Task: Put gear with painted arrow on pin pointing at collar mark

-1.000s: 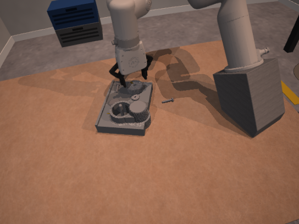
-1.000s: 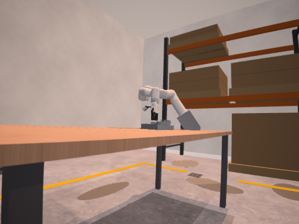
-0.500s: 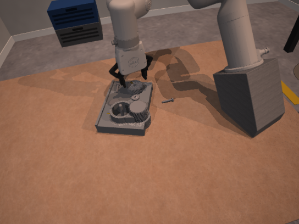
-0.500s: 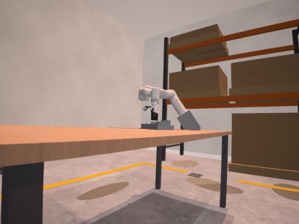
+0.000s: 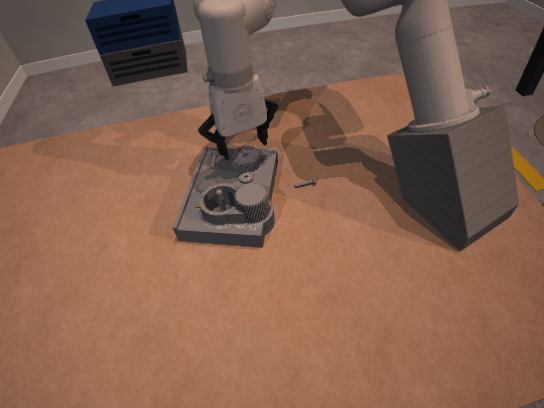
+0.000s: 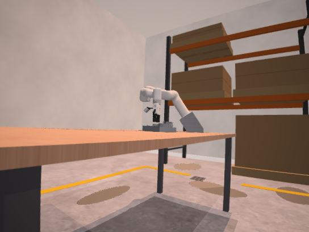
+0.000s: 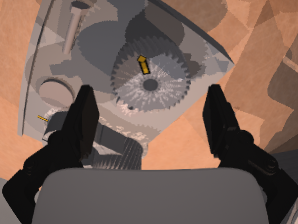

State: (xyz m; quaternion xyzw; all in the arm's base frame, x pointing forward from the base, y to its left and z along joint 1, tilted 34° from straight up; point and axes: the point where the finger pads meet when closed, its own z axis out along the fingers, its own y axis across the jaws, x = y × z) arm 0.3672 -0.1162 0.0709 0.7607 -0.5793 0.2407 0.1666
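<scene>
My hand is 4 cm above the gear. Also, from my hand: bolt: 12 cm behind, 7 cm to the left, 8 cm below.
</scene>
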